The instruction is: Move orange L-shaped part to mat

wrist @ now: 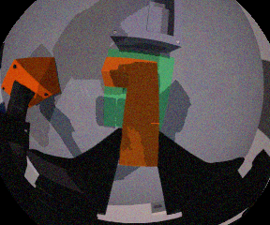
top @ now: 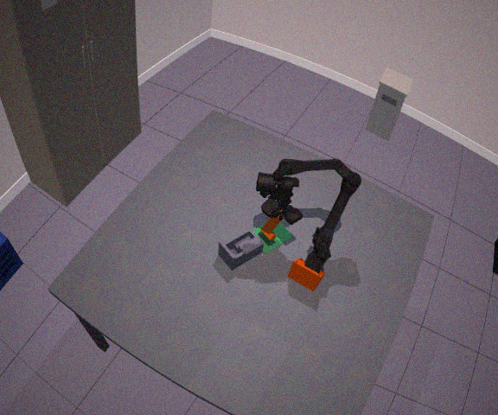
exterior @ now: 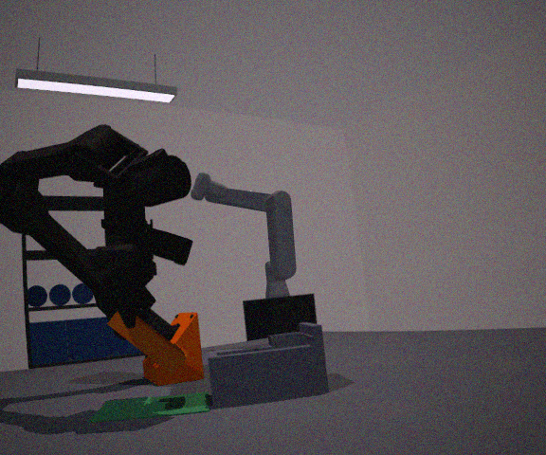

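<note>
My gripper tip is now 1 cm short of the green mat, 2 cm to the right of it and 12 cm above it. Round my gripper tip: orange L-shaped part 3 cm to the left, 3 cm below.
</note>
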